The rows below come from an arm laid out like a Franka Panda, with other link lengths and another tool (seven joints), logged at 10 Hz.
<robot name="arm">
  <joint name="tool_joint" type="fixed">
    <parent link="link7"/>
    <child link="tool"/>
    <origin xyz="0.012 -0.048 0.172" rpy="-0.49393 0 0.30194"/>
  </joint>
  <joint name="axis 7" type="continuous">
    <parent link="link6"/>
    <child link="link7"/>
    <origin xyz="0.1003 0 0" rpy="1.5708 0 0"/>
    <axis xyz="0 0 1"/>
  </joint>
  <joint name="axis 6" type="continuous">
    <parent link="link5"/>
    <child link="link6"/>
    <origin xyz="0 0 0" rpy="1.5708 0 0"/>
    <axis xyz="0 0 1"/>
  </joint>
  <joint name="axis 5" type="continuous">
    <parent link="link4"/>
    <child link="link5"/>
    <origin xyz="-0.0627 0.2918 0" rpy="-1.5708 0 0"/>
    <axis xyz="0 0 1"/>
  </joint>
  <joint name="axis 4" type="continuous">
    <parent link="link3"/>
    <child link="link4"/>
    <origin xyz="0.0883 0 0" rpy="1.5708 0 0"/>
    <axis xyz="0 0 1"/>
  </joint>
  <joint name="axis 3" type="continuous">
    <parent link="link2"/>
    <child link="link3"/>
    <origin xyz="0 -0.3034 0" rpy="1.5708 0 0"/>
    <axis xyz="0 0 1"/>
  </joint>
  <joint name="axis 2" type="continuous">
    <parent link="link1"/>
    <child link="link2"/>
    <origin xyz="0 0 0" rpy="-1.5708 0 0"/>
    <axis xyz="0 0 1"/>
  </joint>
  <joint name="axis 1" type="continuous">
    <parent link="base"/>
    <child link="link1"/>
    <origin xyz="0 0 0.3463"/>
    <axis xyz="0 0 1"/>
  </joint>
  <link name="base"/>
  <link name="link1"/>
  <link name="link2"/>
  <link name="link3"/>
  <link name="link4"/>
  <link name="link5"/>
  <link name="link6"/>
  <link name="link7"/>
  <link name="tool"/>
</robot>
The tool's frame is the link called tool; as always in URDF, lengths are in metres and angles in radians. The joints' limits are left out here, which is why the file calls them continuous.
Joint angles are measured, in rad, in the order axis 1, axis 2, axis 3, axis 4, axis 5, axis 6, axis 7. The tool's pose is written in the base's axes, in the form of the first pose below.
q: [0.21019 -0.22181 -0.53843 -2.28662 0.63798 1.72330 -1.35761]
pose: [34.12 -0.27 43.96], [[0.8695 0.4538 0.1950], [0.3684 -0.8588 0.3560], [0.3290 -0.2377 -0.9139]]
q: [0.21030 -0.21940 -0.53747 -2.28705 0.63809 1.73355 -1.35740]
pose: [34.29 -0.32 43.84], [[0.8703 0.4500 0.1999], [0.3657 -0.8626 0.3496], [0.3298 -0.2312 -0.9153]]
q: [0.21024 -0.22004 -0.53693 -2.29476 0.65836 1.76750 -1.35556]
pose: [34.80 -0.40 43.77], [[0.8755 0.4272 0.2260], [0.3383 -0.8757 0.3447], [0.3451 -0.2253 -0.9111]]
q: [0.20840 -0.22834 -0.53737 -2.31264 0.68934 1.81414 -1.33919]
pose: [35.36 -0.55 43.76], [[0.8885 0.3802 0.2571], [0.2854 -0.8964 0.3392], [0.3594 -0.2279 -0.9049]]
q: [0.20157 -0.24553 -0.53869 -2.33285 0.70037 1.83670 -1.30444]
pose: [35.33 -0.77 43.87], [[0.9059 0.3324 0.2624], [0.2377 -0.9119 0.3347], [0.3505 -0.2408 -0.9051]]
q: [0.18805 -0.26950 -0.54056 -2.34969 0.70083 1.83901 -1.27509]
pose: [34.91 -1.15 44.21], [[0.9179 0.2975 0.2628], [0.2018 -0.9198 0.3364], [0.3418 -0.2558 -0.9043]]
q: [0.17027 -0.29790 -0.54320 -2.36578 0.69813 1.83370 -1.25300]
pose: [34.28 -1.64 44.68], [[0.9254 0.2699 0.2661], [0.1713 -0.9241 0.3417], [0.3381 -0.2706 -0.9014]]
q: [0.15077 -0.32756 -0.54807 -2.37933 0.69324 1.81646 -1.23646]
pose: [33.46 -2.16 45.24], [[0.9303 0.2509 0.2676], [0.1477 -0.9239 0.3529], [0.3357 -0.2888 -0.8966]]
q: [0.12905 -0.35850 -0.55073 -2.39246 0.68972 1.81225 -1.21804]
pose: [32.82 -2.79 45.82], [[0.9336 0.2243 0.2795], [0.1164 -0.9274 0.3554], [0.3389 -0.2992 -0.8920]]
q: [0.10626 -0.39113 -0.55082 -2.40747 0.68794 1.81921 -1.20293]
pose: [32.25 -3.45 46.38], [[0.9334 0.1961 0.3006], [0.0827 -0.9325 0.3516], [0.3492 -0.3033 -0.8866]]
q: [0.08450 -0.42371 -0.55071 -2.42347 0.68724 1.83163 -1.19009]
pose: [31.72 -4.09 46.89], [[0.9307 0.1677 0.3252], [0.0485 -0.9374 0.3447], [0.3627 -0.3051 -0.8806]]
